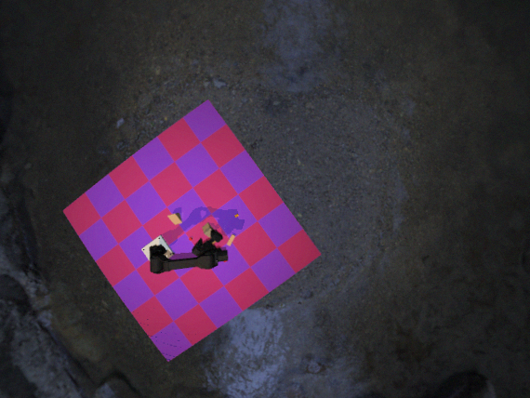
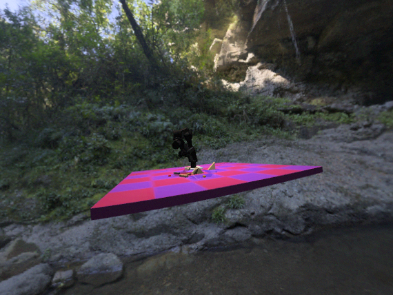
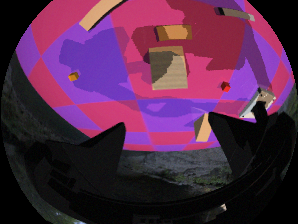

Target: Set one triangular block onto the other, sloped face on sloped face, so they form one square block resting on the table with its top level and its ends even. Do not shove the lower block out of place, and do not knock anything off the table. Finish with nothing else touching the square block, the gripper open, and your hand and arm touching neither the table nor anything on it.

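The triangular block is 10 mm behind my gripper tip, 20 mm to the left of it and 80 mm below it. Also, from my gripper tip: orange piece 200 mm ahead, 30 mm to the right, 100 mm below; then red bit 60 mm behind, 200 mm to the right, 100 mm below; then grey stick 140 mm behind, 120 mm to the right, 100 mm below.
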